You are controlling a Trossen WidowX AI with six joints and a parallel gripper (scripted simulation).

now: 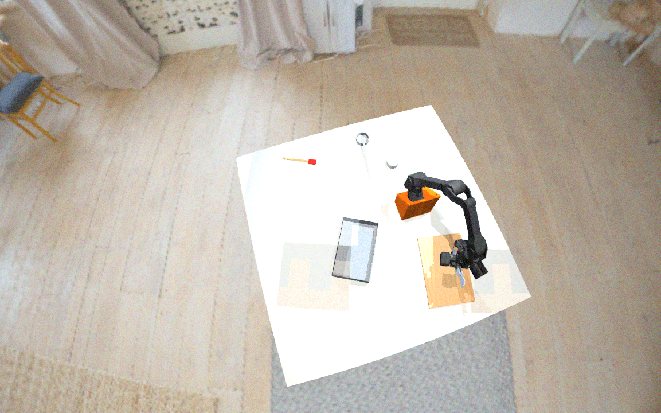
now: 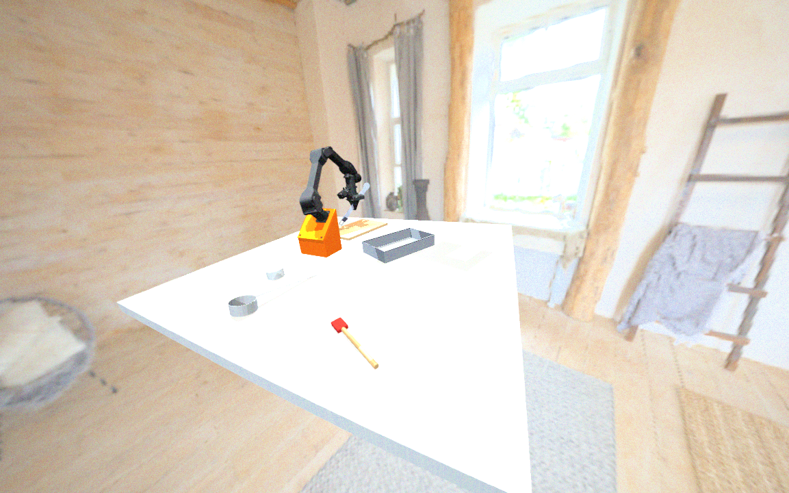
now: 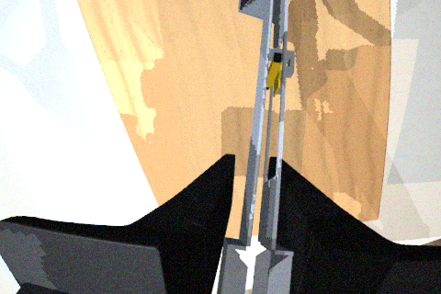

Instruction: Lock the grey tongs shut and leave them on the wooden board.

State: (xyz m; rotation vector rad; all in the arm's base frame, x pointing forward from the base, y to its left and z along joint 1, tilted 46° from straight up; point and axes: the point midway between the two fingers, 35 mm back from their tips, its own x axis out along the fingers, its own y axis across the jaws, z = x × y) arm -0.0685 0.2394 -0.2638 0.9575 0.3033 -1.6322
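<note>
Now: gripper tip 3 cm to the left of the yellow lock piece, 2 cm past it and 1 cm above it. From my gripper tip the other things lie so: roasting tin 41 cm ahead, 24 cm to the right, 10 cm below; then wooden board 12 cm below, 1 cm to the right.
</note>
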